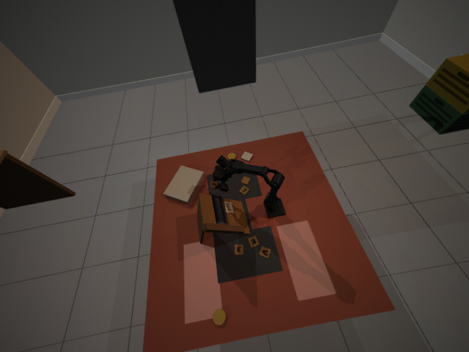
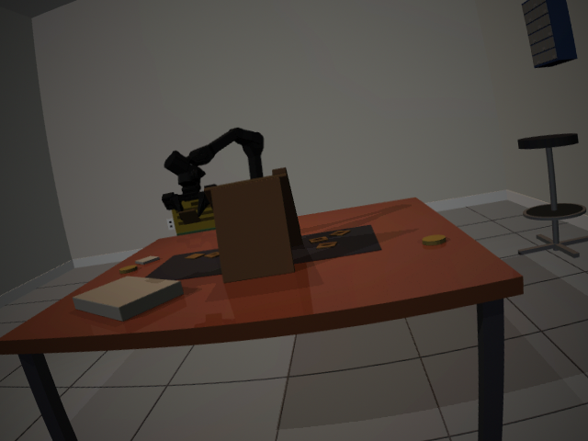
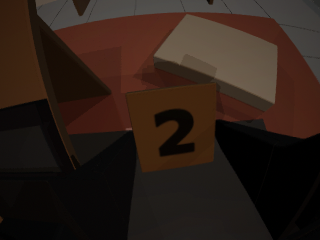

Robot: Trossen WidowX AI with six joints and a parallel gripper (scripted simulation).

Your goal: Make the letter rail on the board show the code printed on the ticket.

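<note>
Now: the white ticket 40 mm behind my gripper tip, 160 mm to the left of it and 70 mm below it. Also, from my gripper tip: book: 210 mm ahead, 200 mm to the right, 160 mm below; dark mat: 120 mm behind, 200 mm to the left, 170 mm below; tile: right at my gripper tip.
</note>
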